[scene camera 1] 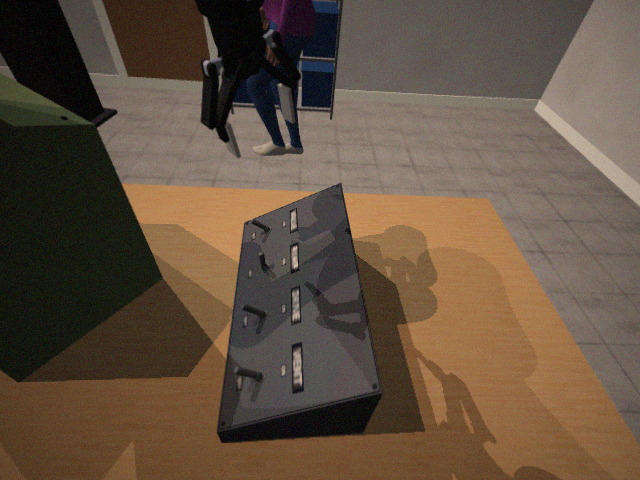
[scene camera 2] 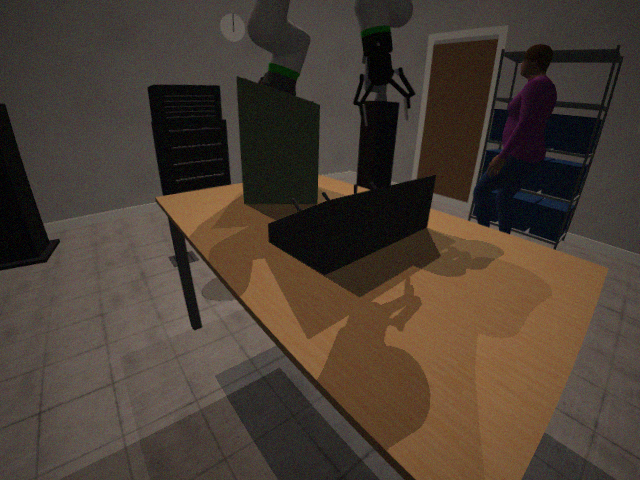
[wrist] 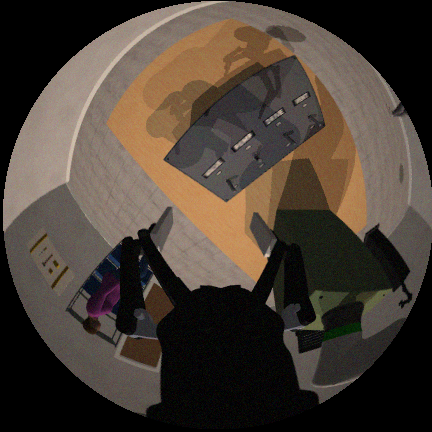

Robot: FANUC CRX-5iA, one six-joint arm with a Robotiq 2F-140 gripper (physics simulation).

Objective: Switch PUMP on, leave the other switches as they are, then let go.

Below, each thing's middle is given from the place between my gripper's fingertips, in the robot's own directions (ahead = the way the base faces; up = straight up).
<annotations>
I see the dark sloped switch panel (scene camera 1: 318, 374) 26 cm below my hand, 17 cm to the right of it and 11 cm ahead of it.
</annotations>
